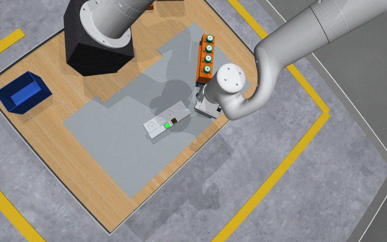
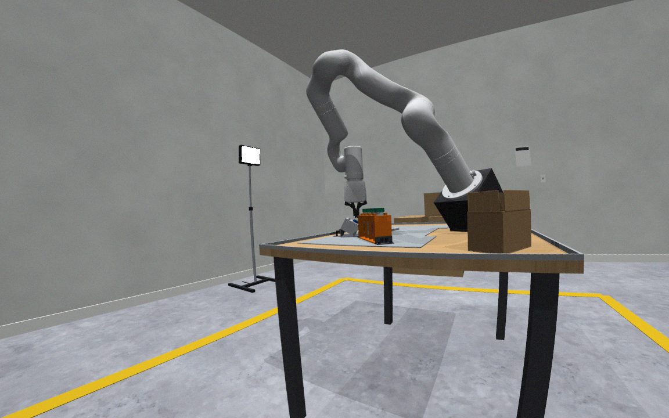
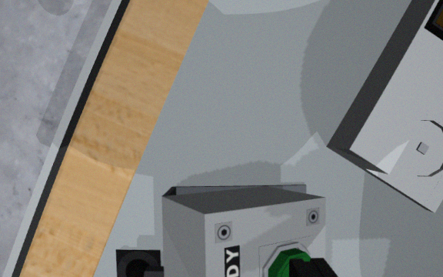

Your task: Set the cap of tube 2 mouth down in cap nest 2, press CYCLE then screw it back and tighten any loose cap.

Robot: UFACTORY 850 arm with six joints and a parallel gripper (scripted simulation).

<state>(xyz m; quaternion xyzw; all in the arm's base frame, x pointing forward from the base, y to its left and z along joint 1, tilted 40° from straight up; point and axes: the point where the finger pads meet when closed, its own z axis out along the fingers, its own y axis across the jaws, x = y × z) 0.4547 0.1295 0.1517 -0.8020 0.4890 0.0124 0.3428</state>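
The green ready key is 40 mm below my hand. Round my hand: blue cycle key 20 mm behind, 40 mm to the left, 40 mm below; then key housing 20 mm to the left, 50 mm below; then green-rimmed cap 200 mm behind, 160 mm to the left, 10 mm above.
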